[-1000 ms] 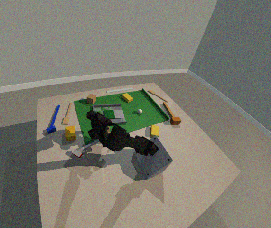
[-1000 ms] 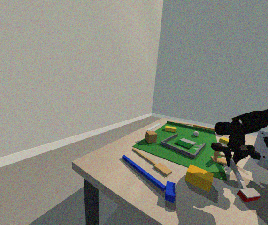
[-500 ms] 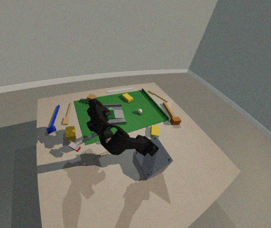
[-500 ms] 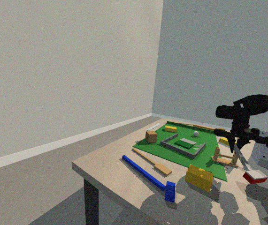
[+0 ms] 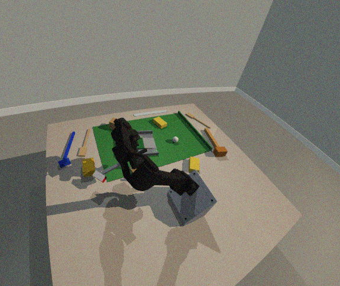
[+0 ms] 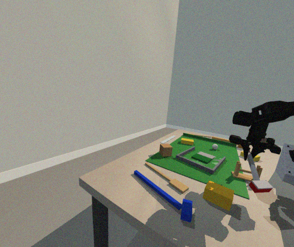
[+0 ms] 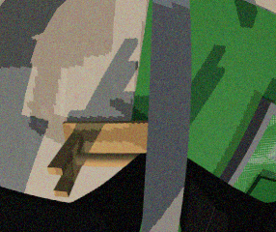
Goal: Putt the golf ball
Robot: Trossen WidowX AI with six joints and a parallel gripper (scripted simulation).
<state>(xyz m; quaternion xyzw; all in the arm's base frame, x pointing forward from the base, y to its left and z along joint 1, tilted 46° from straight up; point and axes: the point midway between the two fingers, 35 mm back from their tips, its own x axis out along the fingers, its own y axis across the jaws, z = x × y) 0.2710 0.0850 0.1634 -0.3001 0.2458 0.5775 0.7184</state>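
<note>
The wooden rack lies 70 mm below my gripper tip, 40 mm to the right of it and 30 mm behind it. From my gripper tip the other things lie so: green mat: 260 mm to the right, 190 mm ahead, 100 mm below; wooden cube: 410 mm ahead, 70 mm to the right, 70 mm below; white golf ball: 390 mm to the right, 100 mm ahead, 80 mm below.
</note>
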